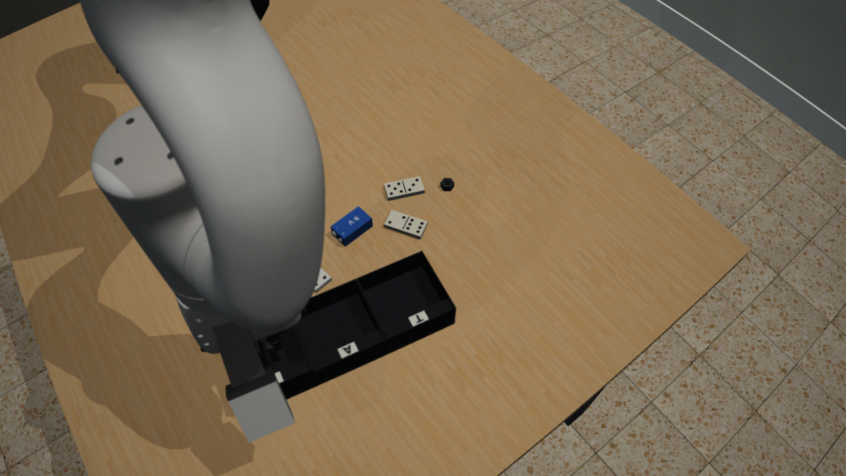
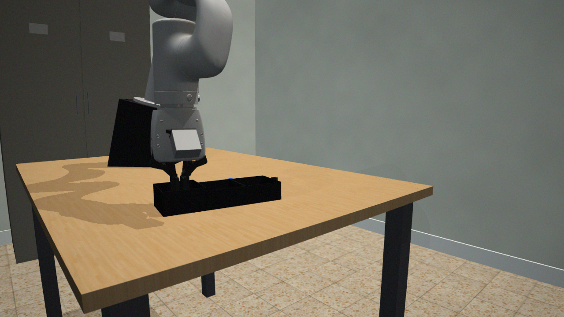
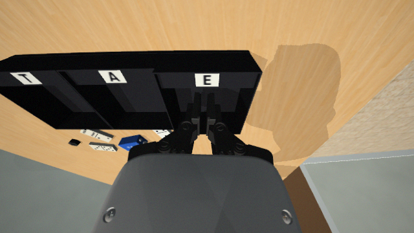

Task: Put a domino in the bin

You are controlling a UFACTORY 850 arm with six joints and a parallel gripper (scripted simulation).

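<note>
My gripper is now 10 mm short of the black three-part tray, 80 mm to the right of it and 20 mm above it. From my hand the other things lie so: blue 9V battery 120 mm behind, 140 mm to the left, 40 mm below; then small black nut 140 mm behind, 290 mm to the left, 40 mm below.
</note>
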